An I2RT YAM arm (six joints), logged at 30 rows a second.
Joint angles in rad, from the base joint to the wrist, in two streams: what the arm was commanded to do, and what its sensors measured. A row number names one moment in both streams.
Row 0, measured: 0.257 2.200 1.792 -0.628 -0.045 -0.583
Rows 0 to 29, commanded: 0.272 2.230 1.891 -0.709 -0.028 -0.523; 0.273 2.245 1.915 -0.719 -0.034 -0.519; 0.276 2.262 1.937 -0.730 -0.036 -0.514; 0.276 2.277 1.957 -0.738 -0.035 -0.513; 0.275 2.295 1.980 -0.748 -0.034 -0.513; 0.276 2.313 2.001 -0.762 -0.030 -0.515; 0.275 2.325 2.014 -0.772 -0.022 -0.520; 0.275 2.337 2.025 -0.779 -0.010 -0.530; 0.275 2.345 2.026 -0.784 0.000 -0.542; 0.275 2.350 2.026 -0.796 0.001 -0.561; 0.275 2.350 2.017 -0.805 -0.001 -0.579; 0.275 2.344 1.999 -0.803 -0.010 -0.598; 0.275 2.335 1.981 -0.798 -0.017 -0.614; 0.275 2.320 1.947 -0.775 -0.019 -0.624; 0.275 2.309 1.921 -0.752 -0.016 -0.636; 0.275 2.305 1.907 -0.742 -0.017 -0.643; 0.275 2.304 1.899 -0.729 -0.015 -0.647; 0.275 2.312 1.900 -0.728 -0.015 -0.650; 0.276 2.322 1.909 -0.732 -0.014 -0.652; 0.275 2.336 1.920 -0.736 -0.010 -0.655; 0.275 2.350 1.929 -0.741 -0.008 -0.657; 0.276 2.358 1.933 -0.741 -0.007 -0.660; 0.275 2.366 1.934 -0.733 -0.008 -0.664; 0.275 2.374 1.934 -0.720 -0.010 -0.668; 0.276 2.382 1.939 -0.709 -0.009 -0.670; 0.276 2.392 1.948 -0.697 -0.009 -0.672; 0.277 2.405 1.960 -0.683 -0.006 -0.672; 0.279 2.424 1.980 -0.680 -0.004 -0.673; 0.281 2.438 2.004 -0.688 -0.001 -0.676; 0.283 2.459 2.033 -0.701 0.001 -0.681
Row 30, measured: 0.276 2.382 1.993 -0.675 -0.025 -0.664
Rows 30 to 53, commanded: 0.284 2.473 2.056 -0.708 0.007 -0.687; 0.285 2.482 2.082 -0.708 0.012 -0.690; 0.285 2.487 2.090 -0.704 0.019 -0.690; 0.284 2.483 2.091 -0.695 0.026 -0.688; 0.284 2.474 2.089 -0.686 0.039 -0.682; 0.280 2.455 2.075 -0.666 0.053 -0.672; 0.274 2.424 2.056 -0.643 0.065 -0.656; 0.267 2.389 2.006 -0.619 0.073 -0.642; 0.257 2.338 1.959 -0.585 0.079 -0.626; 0.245 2.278 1.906 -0.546 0.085 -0.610; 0.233 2.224 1.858 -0.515 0.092 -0.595; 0.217 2.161 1.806 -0.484 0.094 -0.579; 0.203 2.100 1.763 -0.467 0.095 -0.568; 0.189 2.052 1.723 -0.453 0.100 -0.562; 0.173 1.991 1.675 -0.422 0.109 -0.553; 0.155 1.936 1.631 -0.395 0.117 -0.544; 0.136 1.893 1.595 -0.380 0.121 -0.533; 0.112 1.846 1.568 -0.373 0.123 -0.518; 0.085 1.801 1.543 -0.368 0.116 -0.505; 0.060 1.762 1.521 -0.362 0.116 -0.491; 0.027 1.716 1.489 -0.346 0.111 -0.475; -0.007 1.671 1.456 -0.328 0.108 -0.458; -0.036 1.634 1.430 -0.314 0.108 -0.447; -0.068 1.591 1.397 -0.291 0.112 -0.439
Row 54, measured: -0.017 1.687 1.461 -0.358 0.102 -0.508
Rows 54 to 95, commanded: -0.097 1.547 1.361 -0.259 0.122 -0.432; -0.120 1.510 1.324 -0.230 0.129 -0.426; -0.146 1.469 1.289 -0.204 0.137 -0.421; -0.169 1.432 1.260 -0.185 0.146 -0.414; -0.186 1.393 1.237 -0.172 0.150 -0.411; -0.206 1.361 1.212 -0.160 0.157 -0.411; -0.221 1.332 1.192 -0.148 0.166 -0.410; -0.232 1.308 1.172 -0.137 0.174 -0.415; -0.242 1.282 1.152 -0.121 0.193 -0.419; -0.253 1.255 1.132 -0.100 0.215 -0.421; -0.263 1.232 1.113 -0.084 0.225 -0.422; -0.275 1.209 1.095 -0.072 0.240 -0.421; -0.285 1.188 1.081 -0.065 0.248 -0.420; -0.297 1.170 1.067 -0.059 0.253 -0.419; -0.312 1.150 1.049 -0.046 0.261 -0.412; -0.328 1.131 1.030 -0.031 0.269 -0.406; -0.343 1.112 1.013 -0.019 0.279 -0.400; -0.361 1.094 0.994 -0.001 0.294 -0.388; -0.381 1.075 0.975 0.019 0.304 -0.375; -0.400 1.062 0.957 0.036 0.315 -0.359; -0.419 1.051 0.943 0.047 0.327 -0.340; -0.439 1.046 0.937 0.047 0.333 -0.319; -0.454 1.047 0.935 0.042 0.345 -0.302; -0.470 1.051 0.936 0.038 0.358 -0.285; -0.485 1.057 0.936 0.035 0.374 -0.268; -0.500 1.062 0.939 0.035 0.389 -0.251; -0.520 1.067 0.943 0.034 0.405 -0.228; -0.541 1.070 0.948 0.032 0.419 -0.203; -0.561 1.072 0.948 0.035 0.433 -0.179; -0.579 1.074 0.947 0.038 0.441 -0.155; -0.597 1.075 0.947 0.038 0.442 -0.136; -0.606 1.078 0.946 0.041 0.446 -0.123; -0.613 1.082 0.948 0.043 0.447 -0.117; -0.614 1.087 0.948 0.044 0.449 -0.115; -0.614 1.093 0.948 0.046 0.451 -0.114; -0.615 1.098 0.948 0.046 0.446 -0.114; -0.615 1.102 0.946 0.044 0.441 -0.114; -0.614 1.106 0.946 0.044 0.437 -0.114; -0.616 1.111 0.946 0.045 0.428 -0.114; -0.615 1.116 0.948 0.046 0.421 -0.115; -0.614 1.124 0.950 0.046 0.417 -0.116; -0.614 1.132 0.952 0.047 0.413 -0.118
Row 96, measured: -0.614 1.122 0.924 -0.061 0.418 -0.144
